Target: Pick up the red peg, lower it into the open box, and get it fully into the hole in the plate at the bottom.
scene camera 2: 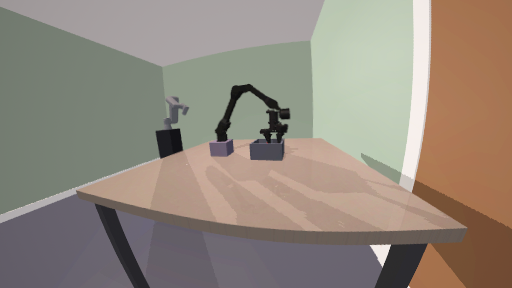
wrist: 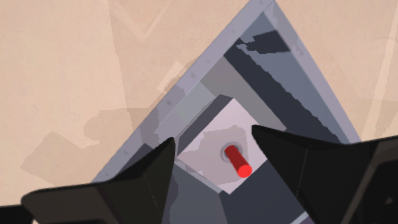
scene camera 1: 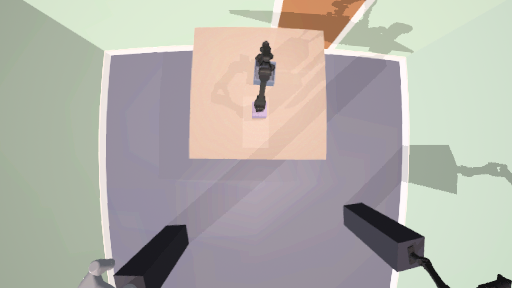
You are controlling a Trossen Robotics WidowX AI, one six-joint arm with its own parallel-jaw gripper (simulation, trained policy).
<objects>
A plate shows in the wrist view (225,122); in scene camera 2 it is hidden by a grey box.
</objects>
